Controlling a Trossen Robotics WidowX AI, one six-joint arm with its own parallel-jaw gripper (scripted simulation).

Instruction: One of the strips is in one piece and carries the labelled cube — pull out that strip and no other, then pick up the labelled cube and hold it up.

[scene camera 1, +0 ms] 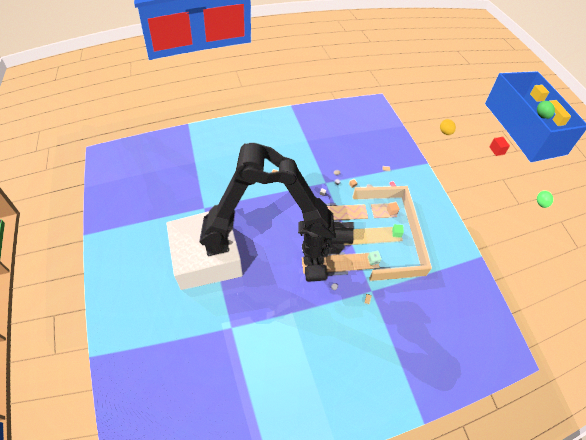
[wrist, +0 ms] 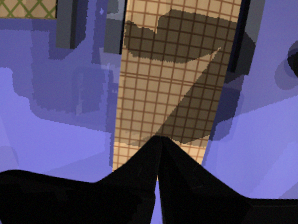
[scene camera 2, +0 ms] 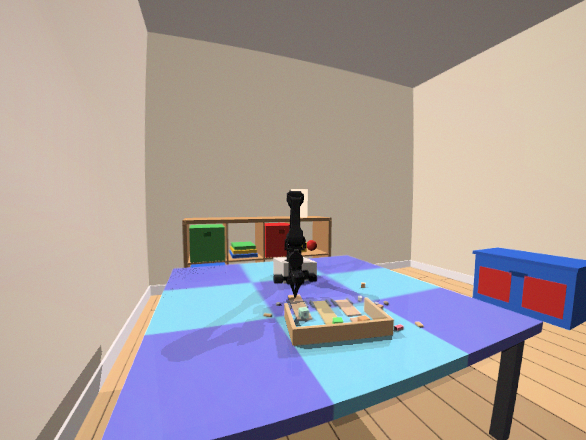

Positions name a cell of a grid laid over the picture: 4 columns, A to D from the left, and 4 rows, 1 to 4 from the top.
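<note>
There is my gripper (scene camera 1: C3), where I can see it, and from the wrist I see the gripper (wrist: C3) as well.
</note>
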